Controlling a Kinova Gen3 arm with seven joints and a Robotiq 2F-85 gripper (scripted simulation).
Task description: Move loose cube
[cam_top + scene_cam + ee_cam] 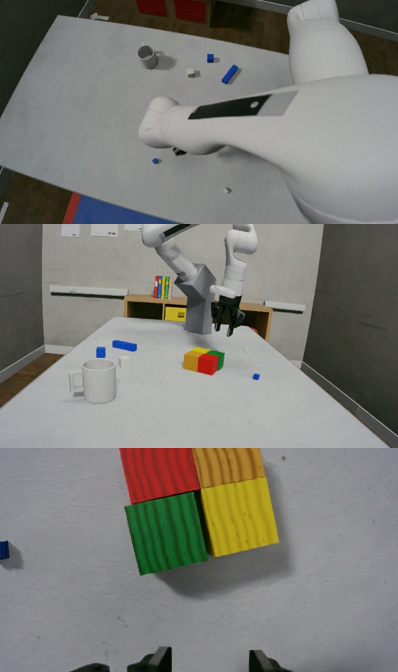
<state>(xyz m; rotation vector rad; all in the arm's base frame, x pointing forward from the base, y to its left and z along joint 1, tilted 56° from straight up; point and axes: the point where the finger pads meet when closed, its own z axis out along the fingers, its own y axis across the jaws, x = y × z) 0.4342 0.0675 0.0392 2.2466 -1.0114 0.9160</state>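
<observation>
My hand is 9 cm above the green cube, 6 cm short of it and 5 cm to the left of it. From my hand the other things lie so: yellow cube: 9 cm to the right, 9 cm below, 2 cm ahead; red cube: 9 cm to the right, 9 cm below, 9 cm ahead; orange cube: 13 cm to the right, 9 cm below, 6 cm ahead.
</observation>
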